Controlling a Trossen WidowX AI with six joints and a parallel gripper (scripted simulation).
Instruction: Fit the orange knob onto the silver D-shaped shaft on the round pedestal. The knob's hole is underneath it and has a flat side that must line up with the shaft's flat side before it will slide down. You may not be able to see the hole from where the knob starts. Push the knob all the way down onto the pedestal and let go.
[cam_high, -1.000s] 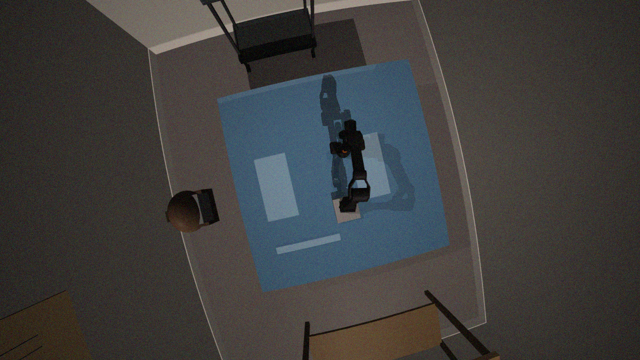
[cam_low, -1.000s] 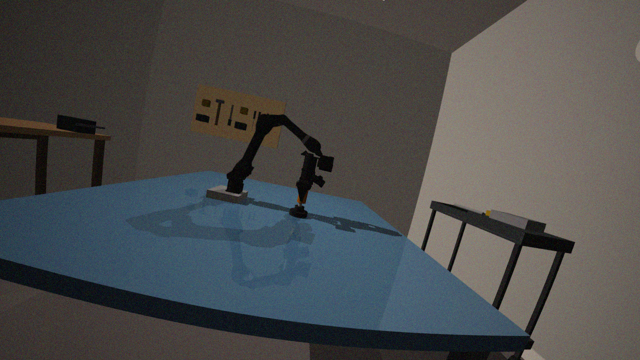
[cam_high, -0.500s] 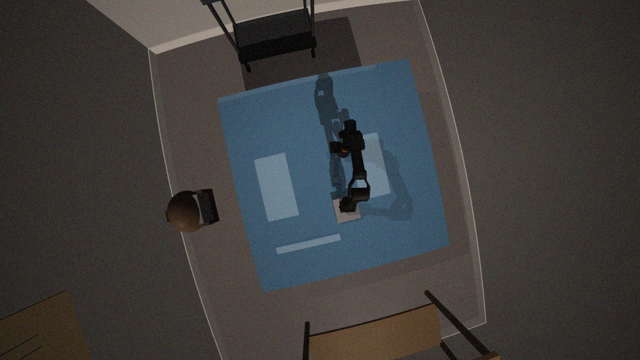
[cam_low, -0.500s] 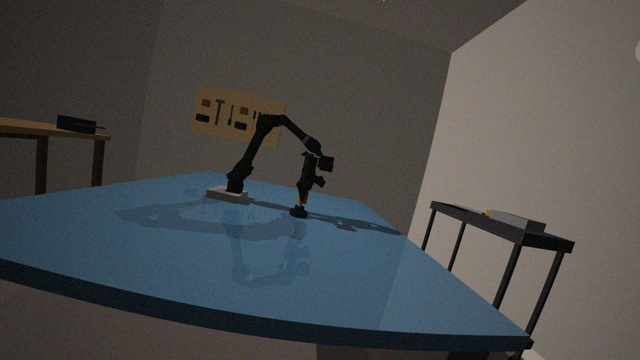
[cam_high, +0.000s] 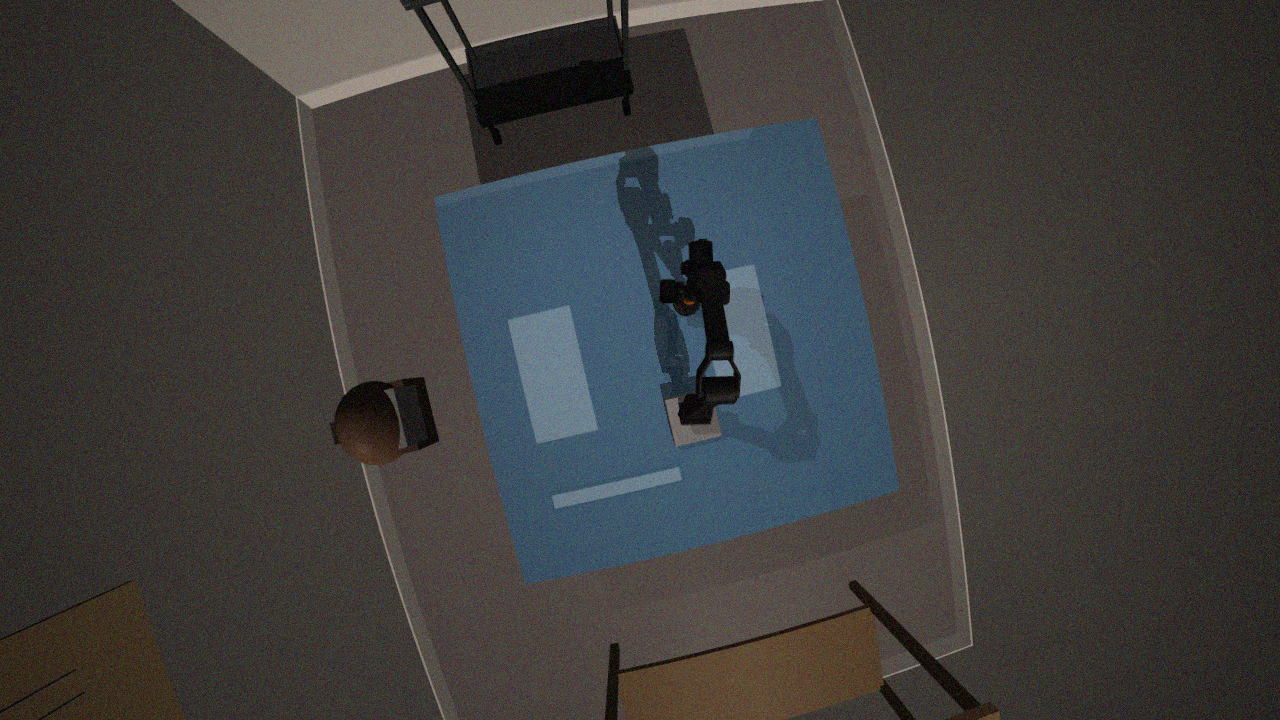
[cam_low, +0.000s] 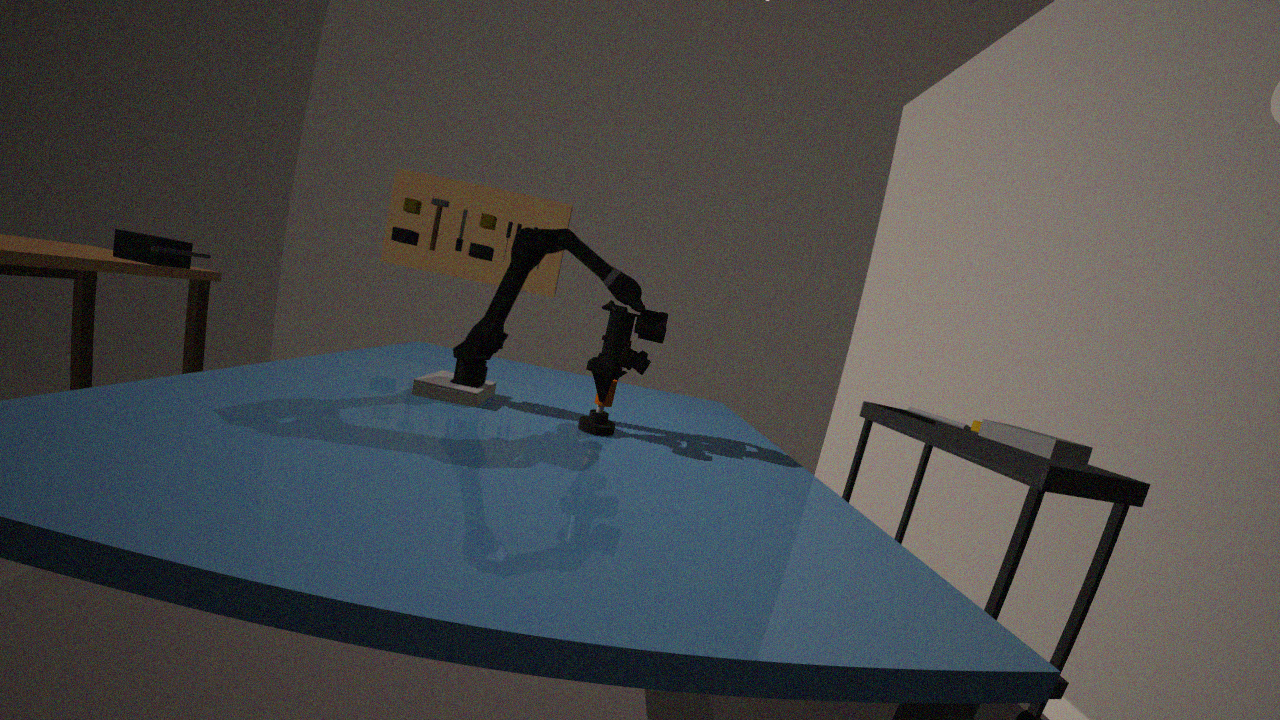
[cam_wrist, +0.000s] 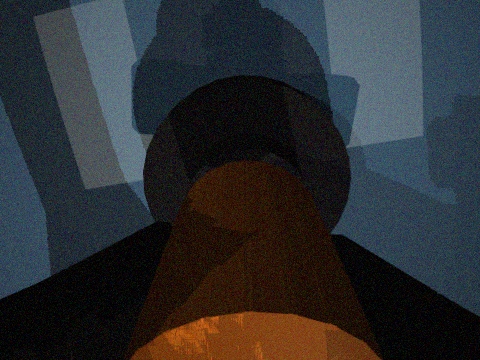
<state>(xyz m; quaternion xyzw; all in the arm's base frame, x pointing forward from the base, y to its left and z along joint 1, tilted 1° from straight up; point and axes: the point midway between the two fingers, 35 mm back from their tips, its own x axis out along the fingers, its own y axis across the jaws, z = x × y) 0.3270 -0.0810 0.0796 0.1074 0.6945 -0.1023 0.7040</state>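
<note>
Now: gripper tip 3 cm below the orange knob. From my gripper tip the other things lie so: round dark pedestal (1 cm behind, 4 cm below).
</note>
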